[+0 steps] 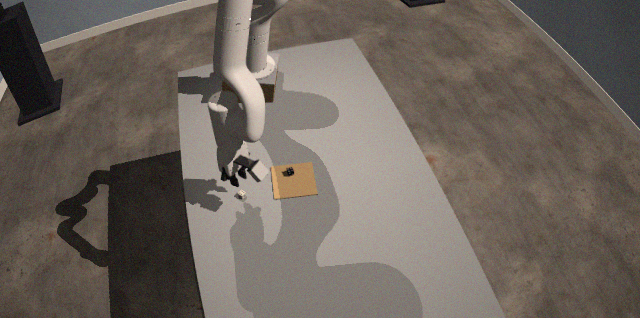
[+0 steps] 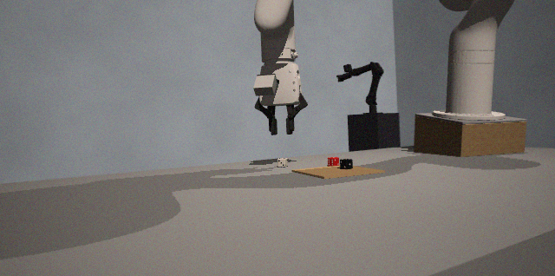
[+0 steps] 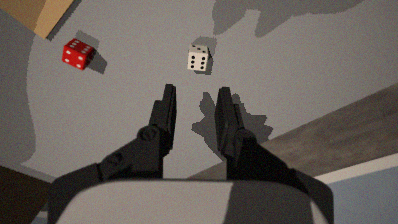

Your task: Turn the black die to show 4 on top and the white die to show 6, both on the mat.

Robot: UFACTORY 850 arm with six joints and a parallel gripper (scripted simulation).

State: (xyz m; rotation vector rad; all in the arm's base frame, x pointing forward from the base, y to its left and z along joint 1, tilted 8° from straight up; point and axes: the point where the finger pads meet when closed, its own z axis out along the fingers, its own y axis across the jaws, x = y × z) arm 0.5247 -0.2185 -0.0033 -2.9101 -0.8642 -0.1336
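The white die lies 9 cm below my hand. Also, from my hand: tan mat (1 cm ahead, 18 cm to the left, 10 cm below); red die (7 cm behind, 10 cm to the left, 9 cm below); black die (2 cm behind, 18 cm to the left, 8 cm below).
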